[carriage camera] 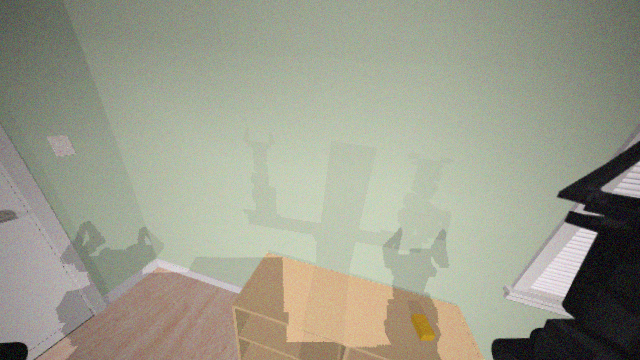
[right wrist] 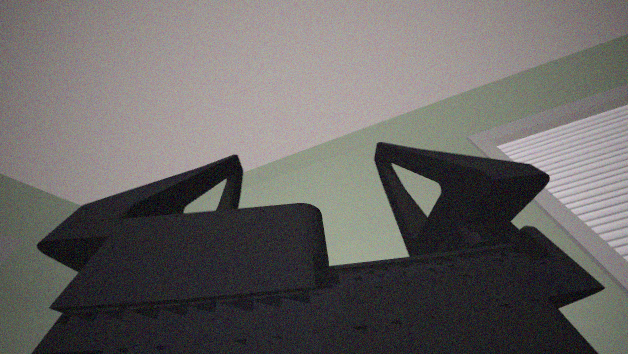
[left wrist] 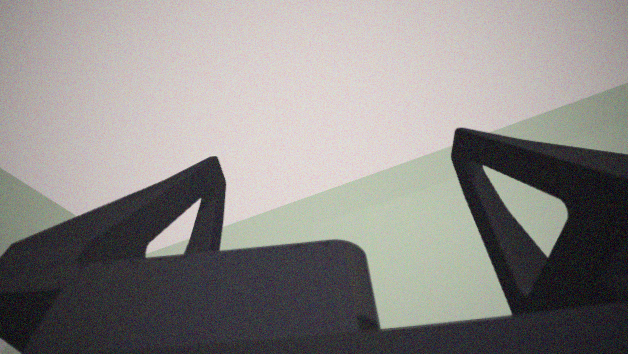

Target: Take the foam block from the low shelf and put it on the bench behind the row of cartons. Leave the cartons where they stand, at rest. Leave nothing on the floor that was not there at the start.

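Places are measured from the left arm's base along level axes (x left, y back, z up), in metres.
Where they show: left gripper, fingertip midpoint: (left wrist: pixel 336 155); right gripper, fingertip midpoint: (right wrist: pixel 308 156).
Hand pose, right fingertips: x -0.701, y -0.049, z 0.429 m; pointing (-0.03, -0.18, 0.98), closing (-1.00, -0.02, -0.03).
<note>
After its pixels a point has its place.
A yellow block (carriage camera: pixel 423 327) @[y -0.403, x -0.986, z -0.534 m] lies on top of a light wooden unit (carriage camera: pixel 330 305) @[y -0.524, x -0.544, z -0.579 m] at the bottom right of the carriage view; I cannot tell whether it is the foam block. The row of cartons does not show in these views. My left gripper (left wrist: pixel 336 155) @[y -0.041, x -0.002, z 0.433 m] is open and empty, with ceiling and green wall beyond its fingers. My right gripper (right wrist: pixel 308 156) @[y -0.049, x -0.701, z 0.429 m] is open and empty, also facing ceiling and wall. Part of the right arm and a finger show at the right edge of the carriage view, up and to the right of the yellow block.
The wooden unit has open compartments in its front and stands near the green wall (carriage camera: pixel 200 125) @[y -1.048, x 0.283, z 0.225 m]. Wood floor (carriage camera: pixel 165 315) @[y -0.823, x 0.623, z -1.190 m] lies to its left, with a pale door (carriage camera: pixel 35 280) @[y -0.733, x 1.131, z -0.689 m] further left. A window with blinds (carriage camera: pixel 562 262) @[y -0.473, x -1.559, z -0.143 m] (right wrist: pixel 575 175) @[y -0.451, x -1.631, z 0.609 m] is at the right.
</note>
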